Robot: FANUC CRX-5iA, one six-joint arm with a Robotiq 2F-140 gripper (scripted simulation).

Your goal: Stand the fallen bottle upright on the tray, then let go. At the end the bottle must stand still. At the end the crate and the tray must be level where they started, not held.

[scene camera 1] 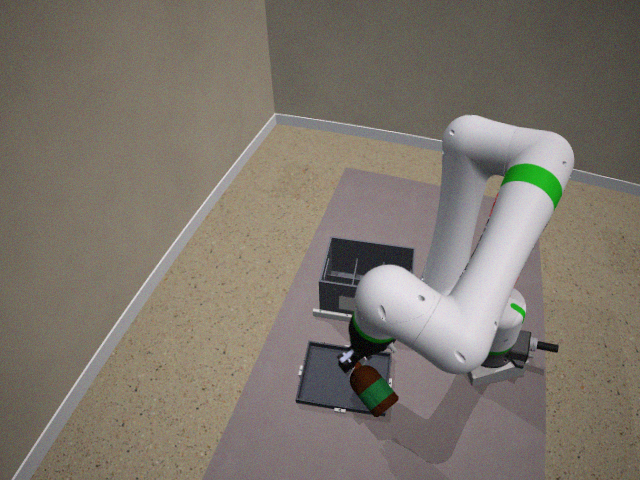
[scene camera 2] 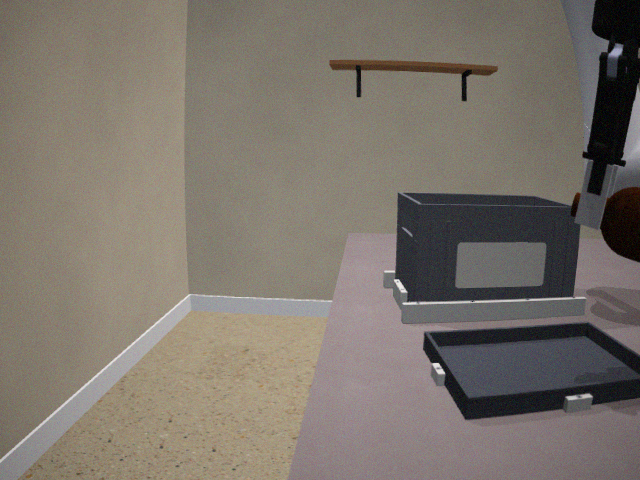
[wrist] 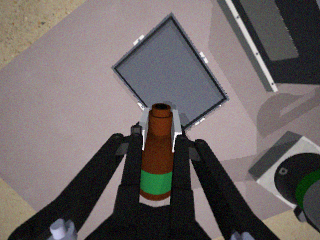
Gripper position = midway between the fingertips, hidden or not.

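Observation:
Tray [scene camera 2: 517, 361] [scene camera 1: 323, 381] [wrist: 165, 67]. Bottle [scene camera 1: 376, 394] [wrist: 157, 157]. Crate [scene camera 2: 487, 251] [scene camera 1: 344, 256]. White base strip [scene camera 2: 452, 311]. My gripper [scene camera 2: 590, 223].

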